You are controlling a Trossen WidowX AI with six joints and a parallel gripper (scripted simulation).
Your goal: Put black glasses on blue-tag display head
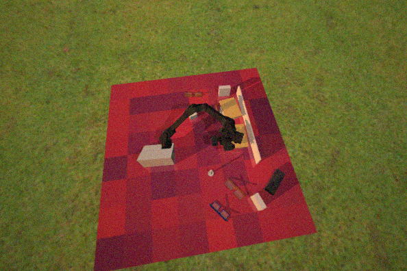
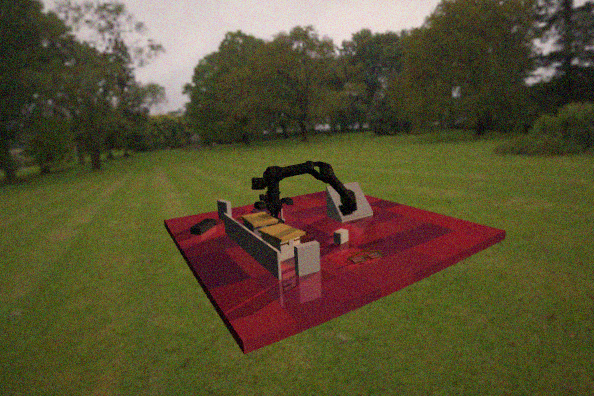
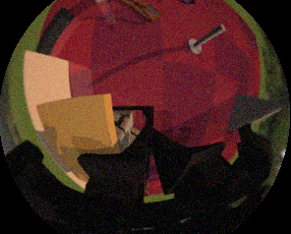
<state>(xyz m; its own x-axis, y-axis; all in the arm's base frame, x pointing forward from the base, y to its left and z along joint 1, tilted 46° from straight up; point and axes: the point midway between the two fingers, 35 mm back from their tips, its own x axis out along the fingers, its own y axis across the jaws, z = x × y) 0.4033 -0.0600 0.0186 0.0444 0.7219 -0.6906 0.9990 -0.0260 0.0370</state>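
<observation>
Now: the display head 70 mm ahead of my gripper tip, 40 mm to the left of it and 10 mm below it. From my gripper tip the other things lie so: long pale wall: 200 mm ahead, 150 mm to the left, 10 mm below; then small cube: 280 mm to the left, 200 mm behind, 40 mm below; then small peg: 170 mm to the right, 120 mm behind, 40 mm below.
</observation>
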